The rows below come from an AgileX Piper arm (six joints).
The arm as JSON. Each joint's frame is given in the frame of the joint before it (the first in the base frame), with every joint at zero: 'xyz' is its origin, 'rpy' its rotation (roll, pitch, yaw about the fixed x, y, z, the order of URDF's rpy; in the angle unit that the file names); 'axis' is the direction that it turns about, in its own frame. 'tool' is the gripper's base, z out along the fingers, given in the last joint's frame.
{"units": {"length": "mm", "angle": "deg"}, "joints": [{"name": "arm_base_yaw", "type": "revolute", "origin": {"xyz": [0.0, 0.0, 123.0], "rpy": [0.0, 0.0, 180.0]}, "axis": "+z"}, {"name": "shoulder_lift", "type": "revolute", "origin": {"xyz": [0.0, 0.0, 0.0], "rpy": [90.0, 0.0, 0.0]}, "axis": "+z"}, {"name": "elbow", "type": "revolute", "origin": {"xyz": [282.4, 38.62, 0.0], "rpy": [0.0, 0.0, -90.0]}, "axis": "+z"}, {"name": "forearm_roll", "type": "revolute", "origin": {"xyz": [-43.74, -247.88, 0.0], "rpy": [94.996, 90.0, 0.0]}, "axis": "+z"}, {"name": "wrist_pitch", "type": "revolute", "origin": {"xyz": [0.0, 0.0, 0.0], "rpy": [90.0, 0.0, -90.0]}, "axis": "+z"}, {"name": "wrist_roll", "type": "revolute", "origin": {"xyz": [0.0, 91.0, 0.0], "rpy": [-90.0, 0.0, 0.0]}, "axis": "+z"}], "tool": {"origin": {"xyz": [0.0, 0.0, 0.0], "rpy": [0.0, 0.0, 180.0]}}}
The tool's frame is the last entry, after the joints.
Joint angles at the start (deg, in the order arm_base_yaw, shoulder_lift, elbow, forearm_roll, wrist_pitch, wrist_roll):
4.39 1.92 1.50 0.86 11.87 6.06
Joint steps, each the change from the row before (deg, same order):
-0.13 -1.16 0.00 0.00 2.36 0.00
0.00 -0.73 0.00 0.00 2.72 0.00
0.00 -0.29 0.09 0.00 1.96 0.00
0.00 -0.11 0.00 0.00 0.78 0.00
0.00 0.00 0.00 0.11 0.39 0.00
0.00 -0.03 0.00 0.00 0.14 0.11
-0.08 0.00 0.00 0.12 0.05 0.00
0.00 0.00 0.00 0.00 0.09 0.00
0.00 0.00 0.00 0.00 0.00 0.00
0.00 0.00 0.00 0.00 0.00 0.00
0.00 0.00 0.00 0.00 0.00 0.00
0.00 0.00 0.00 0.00 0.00 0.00
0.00 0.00 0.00 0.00 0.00 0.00
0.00 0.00 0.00 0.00 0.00 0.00
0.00 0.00 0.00 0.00 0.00 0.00
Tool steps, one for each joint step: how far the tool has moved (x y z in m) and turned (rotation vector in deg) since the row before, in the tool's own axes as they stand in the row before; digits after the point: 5 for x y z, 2 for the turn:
0.00278 -0.00041 -0.00143 0.24 1.18 0.02
0.00374 -0.00039 -0.00092 0.20 1.98 0.00
0.00340 -0.00036 -0.00023 0.18 1.75 0.00
0.00116 -0.00012 -0.00013 0.07 0.67 0.00
0.00062 -0.00001 0.00000 0.00 0.39 0.10
0.00020 -0.00002 -0.00003 0.01 0.11 0.11
0.00008 -0.00002 0.00000 0.04 0.04 0.14
0.00014 -0.00002 0.00000 0.01 0.09 0.00
0.00000 0.00000 0.00000 0.00 0.00 0.00
0.00000 0.00000 0.00000 0.00 0.00 0.00
0.00000 0.00000 0.00000 0.00 0.00 0.00
0.00000 0.00000 0.00000 0.00 0.00 0.00
0.00000 0.00000 0.00000 0.00 0.00 0.00
0.00000 0.00000 0.00000 0.00 0.00 0.00
0.00000 0.00000 0.00000 0.00 0.00 0.00

